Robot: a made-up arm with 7 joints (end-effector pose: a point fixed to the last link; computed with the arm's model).
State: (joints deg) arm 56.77 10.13 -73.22 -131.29 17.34 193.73 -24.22
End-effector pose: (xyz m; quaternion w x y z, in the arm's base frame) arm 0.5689 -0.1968 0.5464 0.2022 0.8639 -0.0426 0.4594
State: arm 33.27 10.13 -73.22 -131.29 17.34 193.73 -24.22
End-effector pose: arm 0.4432 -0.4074 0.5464 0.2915 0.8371 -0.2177 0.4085
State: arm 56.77 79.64 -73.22 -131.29 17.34 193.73 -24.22
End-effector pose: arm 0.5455 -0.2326 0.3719 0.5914 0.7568 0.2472 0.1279
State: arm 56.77 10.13 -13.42 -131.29 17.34 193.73 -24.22
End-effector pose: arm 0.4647 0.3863 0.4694 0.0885 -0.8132 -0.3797 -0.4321
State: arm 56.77 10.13 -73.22 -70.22 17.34 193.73 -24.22
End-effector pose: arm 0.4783 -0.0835 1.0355 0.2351 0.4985 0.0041 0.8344
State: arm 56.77 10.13 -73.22 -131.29 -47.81 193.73 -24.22
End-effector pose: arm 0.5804 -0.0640 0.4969 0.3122 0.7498 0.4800 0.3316
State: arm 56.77 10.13 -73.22 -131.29 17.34 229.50 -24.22
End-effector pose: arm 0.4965 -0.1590 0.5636 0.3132 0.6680 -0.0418 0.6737
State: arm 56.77 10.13 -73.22 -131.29 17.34 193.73 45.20
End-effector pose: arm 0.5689 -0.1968 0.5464 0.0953 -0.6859 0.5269 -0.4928
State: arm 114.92 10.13 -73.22 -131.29 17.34 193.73 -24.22
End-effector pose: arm 0.4674 0.3794 0.5464 0.0465 -0.7757 -0.3826 -0.4997
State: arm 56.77 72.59 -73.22 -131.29 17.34 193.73 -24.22
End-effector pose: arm 0.5530 -0.2212 0.3856 0.5597 0.7815 0.2202 0.1658
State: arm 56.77 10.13 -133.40 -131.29 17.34 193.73 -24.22
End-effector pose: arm 0.1115 -0.5730 0.6474 0.4403 0.6828 -0.4560 0.3634
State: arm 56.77 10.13 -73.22 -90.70 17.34 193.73 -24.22
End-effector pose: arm 0.5666 -0.1352 0.8891 0.2313 0.6426 -0.0121 0.7304
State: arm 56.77 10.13 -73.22 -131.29 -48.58 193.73 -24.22
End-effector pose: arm 0.5797 -0.0627 0.4957 0.3130 0.7468 0.4856 0.3293
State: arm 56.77 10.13 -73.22 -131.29 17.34 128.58 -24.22
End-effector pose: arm 0.6318 -0.2233 0.4168 0.0413 -0.9982 0.0338 0.0277
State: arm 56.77 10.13 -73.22 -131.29 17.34 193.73 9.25
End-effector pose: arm 0.5689 -0.1968 0.5464 0.0614 0.8150 -0.2896 0.4981
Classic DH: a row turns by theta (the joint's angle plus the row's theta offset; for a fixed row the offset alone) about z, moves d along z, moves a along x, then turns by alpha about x. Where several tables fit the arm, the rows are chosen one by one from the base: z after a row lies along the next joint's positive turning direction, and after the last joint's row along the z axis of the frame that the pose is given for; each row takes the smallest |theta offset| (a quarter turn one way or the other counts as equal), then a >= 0, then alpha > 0; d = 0 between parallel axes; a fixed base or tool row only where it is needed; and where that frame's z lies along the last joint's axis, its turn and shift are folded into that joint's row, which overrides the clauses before.
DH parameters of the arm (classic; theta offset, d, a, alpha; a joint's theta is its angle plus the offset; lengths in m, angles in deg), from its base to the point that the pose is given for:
joint 1: 0 0.49 0 -90
joint 2: 0 0 0 90
joint 3: 0 0.204 0.111 90
joint 4: 0 0 -0.103 -90
joint 5: 0 0.479 0 90
joint 6: 0 0 0.136 90
joint 7: 0 0 0 0

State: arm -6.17 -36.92 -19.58 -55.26 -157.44 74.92 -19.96
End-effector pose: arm -0.0196 -0.1912 1.3205 0.6627 0.2335 -0.6734 -0.2301
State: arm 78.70 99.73 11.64 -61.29 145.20 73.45 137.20
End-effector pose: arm -0.0360 0.5280 -0.1701 0.4914 -0.0971 -0.4241 -0.7545
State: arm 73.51 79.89 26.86 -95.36 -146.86 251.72 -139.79
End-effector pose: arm -0.1349 0.3587 0.1333 0.2976 0.7335 0.1522 -0.5919
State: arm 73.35 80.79 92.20 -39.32 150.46 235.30 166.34
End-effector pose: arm -0.1584 0.5778 0.5461 0.5446 -0.4626 -0.6853 0.1408
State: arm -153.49 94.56 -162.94 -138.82 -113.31 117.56 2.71
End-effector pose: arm 0.0389 0.2662 1.0267 0.7719 0.3239 -0.0209 0.5467
